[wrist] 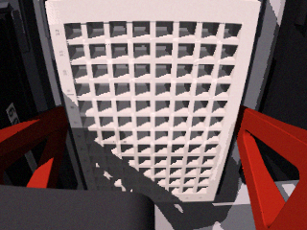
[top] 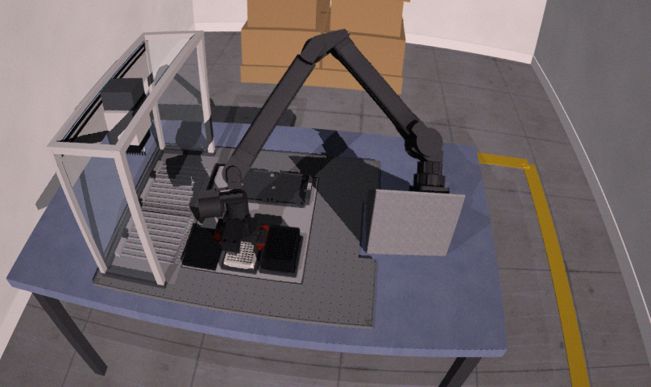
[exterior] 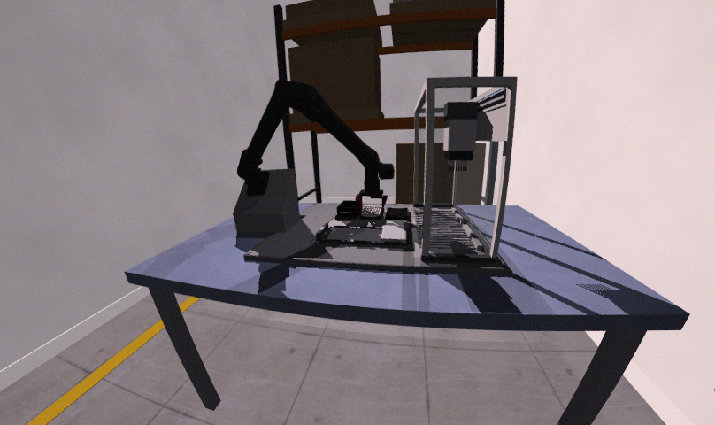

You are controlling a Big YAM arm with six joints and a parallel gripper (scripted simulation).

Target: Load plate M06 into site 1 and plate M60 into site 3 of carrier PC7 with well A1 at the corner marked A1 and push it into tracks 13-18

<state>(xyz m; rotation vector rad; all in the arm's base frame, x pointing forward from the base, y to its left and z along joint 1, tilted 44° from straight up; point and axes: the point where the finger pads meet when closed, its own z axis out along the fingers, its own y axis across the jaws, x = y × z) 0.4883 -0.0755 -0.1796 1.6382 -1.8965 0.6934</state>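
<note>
The white 96-well plate M06 lies right at my hand. The rest, counted from my hand: dark plate carrier PC7 (260 mm to the right, 20 mm behind, 10 mm below); plate nest S2 (20 mm below); black nest S3 (120 mm ahead, 20 mm below, 10 mm to the right).
</note>
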